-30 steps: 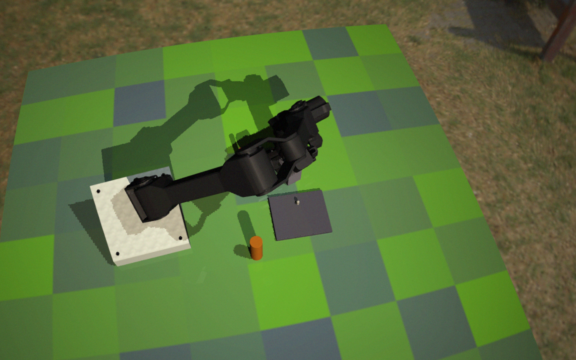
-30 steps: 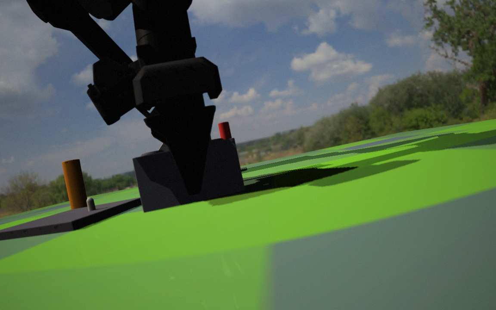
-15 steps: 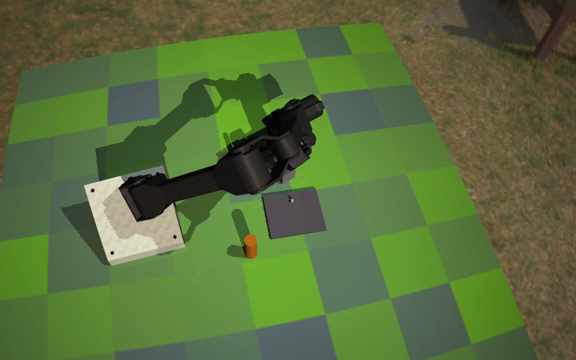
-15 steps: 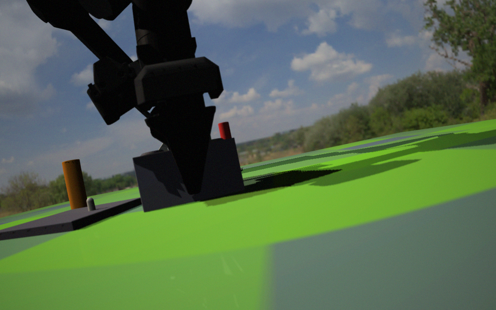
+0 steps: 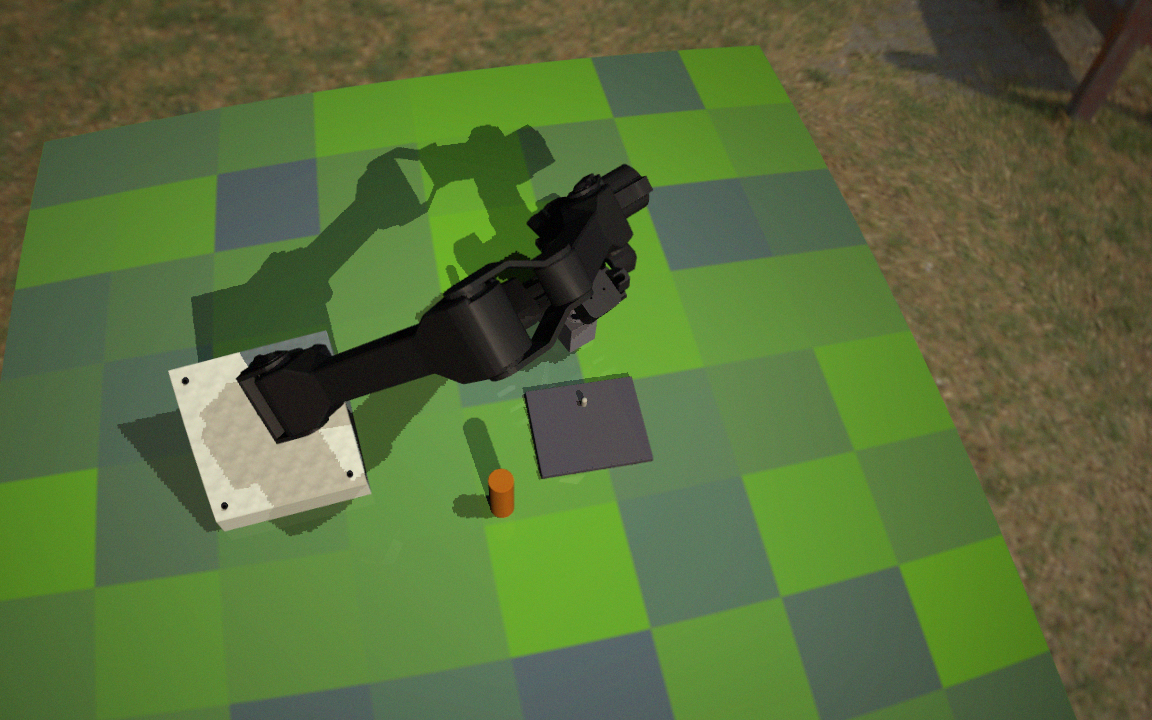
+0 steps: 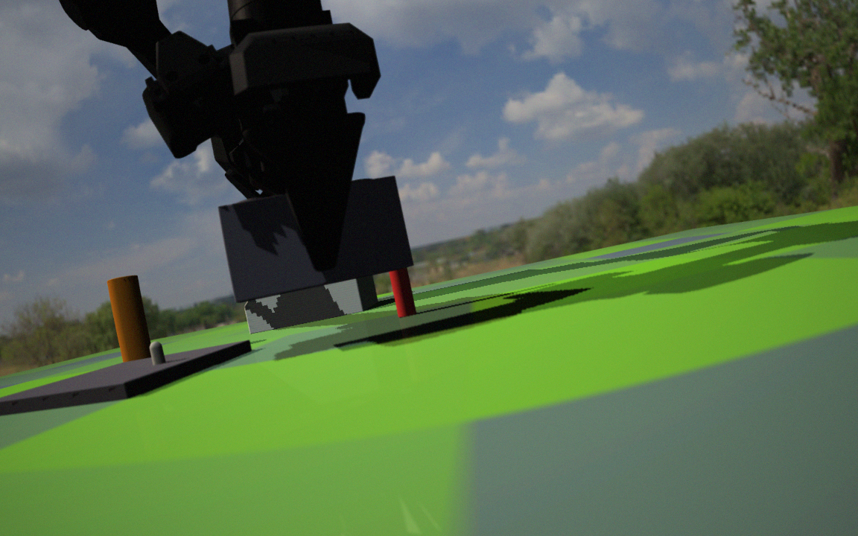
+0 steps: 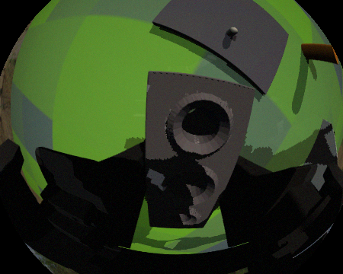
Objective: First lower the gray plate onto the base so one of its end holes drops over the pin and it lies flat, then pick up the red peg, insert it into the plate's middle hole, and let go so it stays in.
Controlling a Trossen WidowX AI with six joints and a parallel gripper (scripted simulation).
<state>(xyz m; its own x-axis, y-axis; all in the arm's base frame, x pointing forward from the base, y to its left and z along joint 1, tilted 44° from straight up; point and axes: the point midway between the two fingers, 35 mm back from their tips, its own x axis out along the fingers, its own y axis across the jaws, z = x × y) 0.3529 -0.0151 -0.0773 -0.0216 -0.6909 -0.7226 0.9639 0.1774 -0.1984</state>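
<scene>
Right now my gripper tip is 110 mm past the red peg and 40 mm to the right of it. Round my gripper tip: gray plate: 30 mm above; orange cylinder: 210 mm to the right, 150 mm behind.
</scene>
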